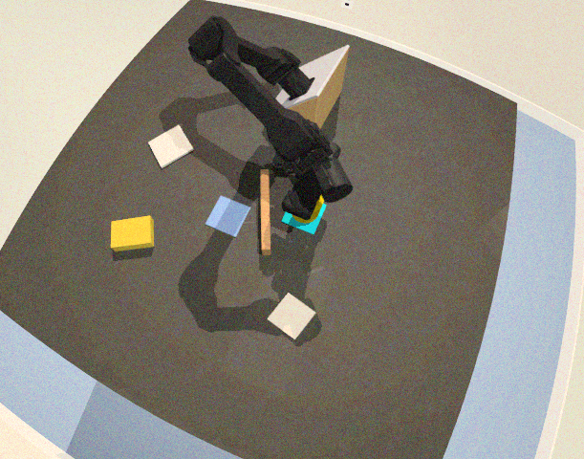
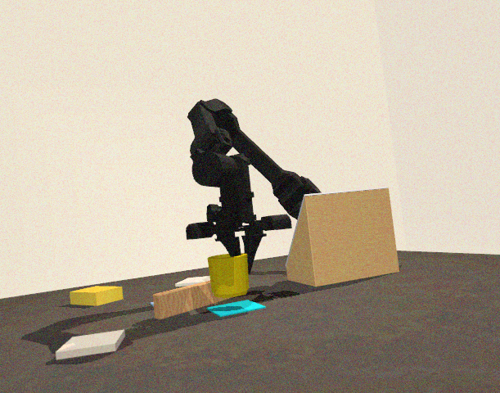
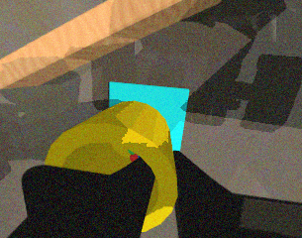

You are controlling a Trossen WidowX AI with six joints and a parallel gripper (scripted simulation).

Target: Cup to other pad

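Now: gripper tip 2 cm short of the cyan pad and 7 cm above it. Also, from my gripper tip: wooden bar 6 cm ahead, 9 cm to the right, 5 cm below; then pale blue pad 10 cm ahead, 17 cm to the right, 7 cm below; then yellow cup 2 cm ahead.
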